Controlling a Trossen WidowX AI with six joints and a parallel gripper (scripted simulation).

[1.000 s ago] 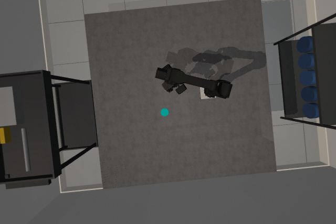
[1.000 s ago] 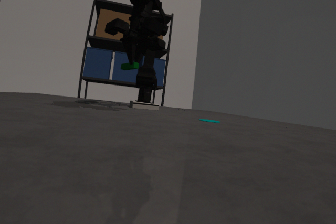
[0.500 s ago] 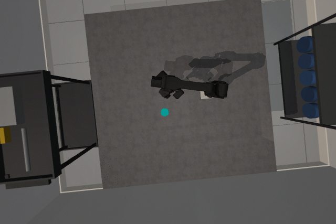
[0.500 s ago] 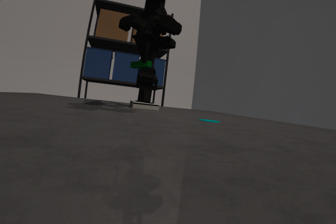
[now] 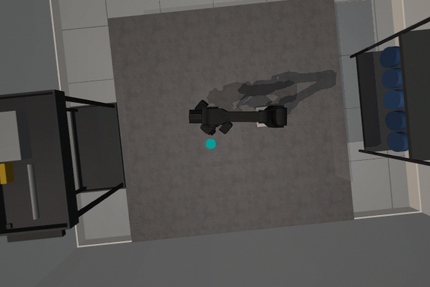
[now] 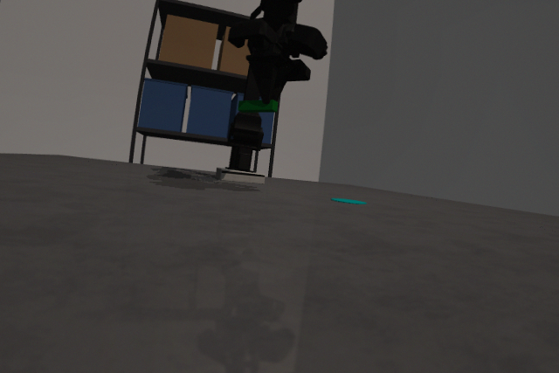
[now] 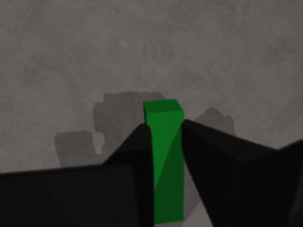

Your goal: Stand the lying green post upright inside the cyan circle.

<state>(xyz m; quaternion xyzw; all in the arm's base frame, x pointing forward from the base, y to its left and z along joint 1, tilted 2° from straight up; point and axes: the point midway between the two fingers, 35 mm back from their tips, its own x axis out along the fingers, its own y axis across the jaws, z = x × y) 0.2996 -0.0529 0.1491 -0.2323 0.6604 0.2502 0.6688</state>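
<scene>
Now: the cyan circle 140 mm to the left of my gripper tip, 140 mm below it and 40 mm ahead of it. From my gripper tip the other things lie so: green post (20 mm behind, 10 mm to the right).
</scene>
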